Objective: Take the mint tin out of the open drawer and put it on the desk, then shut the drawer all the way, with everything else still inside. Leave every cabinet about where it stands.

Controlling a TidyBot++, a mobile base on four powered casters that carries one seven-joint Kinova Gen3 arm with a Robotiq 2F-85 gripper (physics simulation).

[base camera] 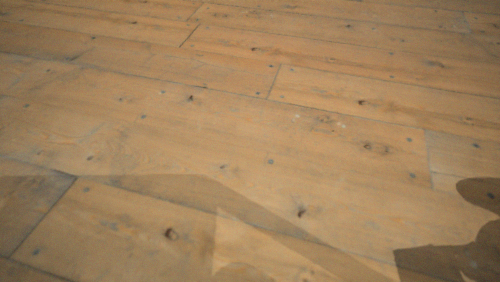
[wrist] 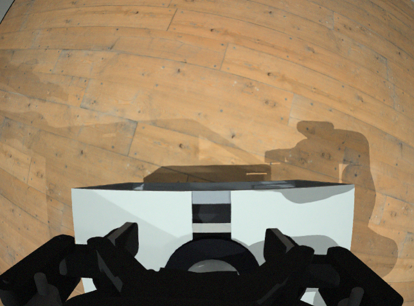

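My gripper [wrist: 200, 240] is open, with its two black fingers spread wide apart at the bottom of the wrist view. No object shows between the fingertips. Below and behind them is a white, box-shaped body with a dark front edge, which looks like my own base. The mint tin, the drawer, the desk and the cabinets do not show in either view.
A wooden plank floor [base camera: 225, 130] [wrist: 200, 90] fills the base camera view and the upper part of the wrist view. Shadows, some shaped like an arm, fall on it. The white base [wrist: 135, 212] has a dark strip down its middle.
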